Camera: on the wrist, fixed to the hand. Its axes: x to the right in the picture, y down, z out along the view.
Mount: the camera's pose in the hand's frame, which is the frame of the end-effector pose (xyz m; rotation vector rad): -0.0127 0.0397 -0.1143 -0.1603 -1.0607 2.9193
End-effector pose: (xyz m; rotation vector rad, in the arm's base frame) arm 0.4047 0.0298 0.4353 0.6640 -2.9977 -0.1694
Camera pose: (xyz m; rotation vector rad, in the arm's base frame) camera 0.4098 0.0603 0.5530 2.5117 0.6104 0.2519
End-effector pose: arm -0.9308 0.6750 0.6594 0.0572 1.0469 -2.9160
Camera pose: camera -0.9137 0.7175 0.5467 -0.0093 0.0584 0.0329
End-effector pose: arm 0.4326 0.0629 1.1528 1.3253 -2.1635 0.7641
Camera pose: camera 0.4150 0.1634 1.2191 1.5762 1.3646 -0.0644
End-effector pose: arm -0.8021 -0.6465 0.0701 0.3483 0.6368 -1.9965
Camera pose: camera -0.7635 -0.5877 -0.0291 -0.1191 -0.5304 0.8535
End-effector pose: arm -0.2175 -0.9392 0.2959 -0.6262 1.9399 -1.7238
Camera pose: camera -0.2791 -0.8379 0.2687 0.9221 0.3783 0.6889
